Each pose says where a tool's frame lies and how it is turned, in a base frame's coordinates. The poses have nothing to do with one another.
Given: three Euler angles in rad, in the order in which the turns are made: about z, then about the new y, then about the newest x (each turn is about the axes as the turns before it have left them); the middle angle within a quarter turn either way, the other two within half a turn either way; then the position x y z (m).
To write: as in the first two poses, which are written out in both.
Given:
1: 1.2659, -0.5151, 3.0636, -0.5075, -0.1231, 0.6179
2: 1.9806, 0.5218, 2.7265, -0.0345, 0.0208, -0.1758
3: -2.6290, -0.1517, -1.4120, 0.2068, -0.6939, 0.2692
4: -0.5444, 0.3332, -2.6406, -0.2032, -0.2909, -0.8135
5: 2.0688, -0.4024, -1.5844, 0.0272, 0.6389, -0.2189
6: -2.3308, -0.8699, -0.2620, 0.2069, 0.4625, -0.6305
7: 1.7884, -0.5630, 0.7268, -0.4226, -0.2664, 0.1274
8: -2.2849, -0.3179, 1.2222, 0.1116, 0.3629, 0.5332
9: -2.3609, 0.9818, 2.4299, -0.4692, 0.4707, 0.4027
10: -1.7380, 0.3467, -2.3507, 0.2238, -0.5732, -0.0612
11: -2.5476, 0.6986, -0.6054, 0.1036, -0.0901, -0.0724
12: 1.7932, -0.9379, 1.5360, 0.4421, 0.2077, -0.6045
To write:
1: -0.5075, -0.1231, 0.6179, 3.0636, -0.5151, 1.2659
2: -0.0345, 0.0208, -0.1758, 2.7265, 0.5218, 1.9806
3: 0.2068, -0.6939, 0.2692, -1.4120, -0.1517, -2.6290
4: -0.2032, -0.2909, -0.8135, -2.6406, 0.3332, -0.5444
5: 0.0272, 0.6389, -0.2189, -1.5844, -0.4024, 2.0688
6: 0.2069, 0.4625, -0.6305, -0.2620, -0.8699, -2.3308
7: -0.4226, -0.2664, 0.1274, 0.7268, -0.5630, 1.7884
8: 0.1116, 0.3629, 0.5332, 1.2222, -0.3179, -2.2849
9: -0.4692, 0.4707, 0.4027, 2.4299, 0.9818, -2.3609
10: 0.2238, -0.5732, -0.0612, -2.3507, 0.3467, -1.7380
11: 0.1036, -0.0901, -0.0724, -0.6054, 0.6986, -2.5476
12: 0.4421, 0.2077, -0.6045, 1.5360, -0.9379, 1.7932
